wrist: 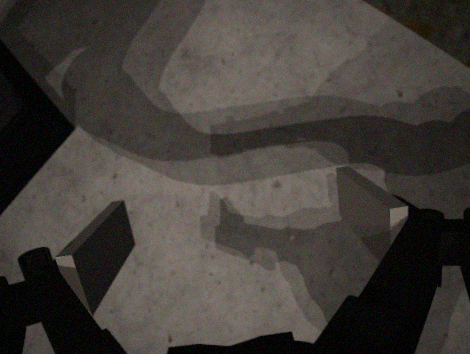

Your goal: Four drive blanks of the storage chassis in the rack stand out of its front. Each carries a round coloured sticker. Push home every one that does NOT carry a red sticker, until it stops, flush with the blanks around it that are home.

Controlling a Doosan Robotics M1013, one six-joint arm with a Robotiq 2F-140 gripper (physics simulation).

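Frame: origin at the arm's base, x ahead, y left, z up, level; centimetres.
Seen in the pictures: gripper, fingertip midpoint: (232, 207).
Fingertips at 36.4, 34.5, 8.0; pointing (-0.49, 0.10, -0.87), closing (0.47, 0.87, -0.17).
A point is followed by its place in that frame, as x, y, z.
My gripper (232, 207) {36.4, 34.5, 8.0} is open in the wrist view, with its two flat pads wide apart at the lower left and the right. No object shows between the pads; a pale, speckled surface lies beyond them, crossed by shadows of the arm and gripper. The storage chassis, the rack, the drive blanks and their coloured stickers do not show in the wrist view, so the gripper's place relative to them cannot be told.
A pale, speckled flat surface (240, 55) {17.6, 44.7, -8.7} fills most of the view. Its straight edge runs across the upper right corner, with a darker brownish ground (440, 25) beyond. A black angular shape (25, 125) {10.4, 18.9, -1.9} stands at the left edge; what it is cannot be told.
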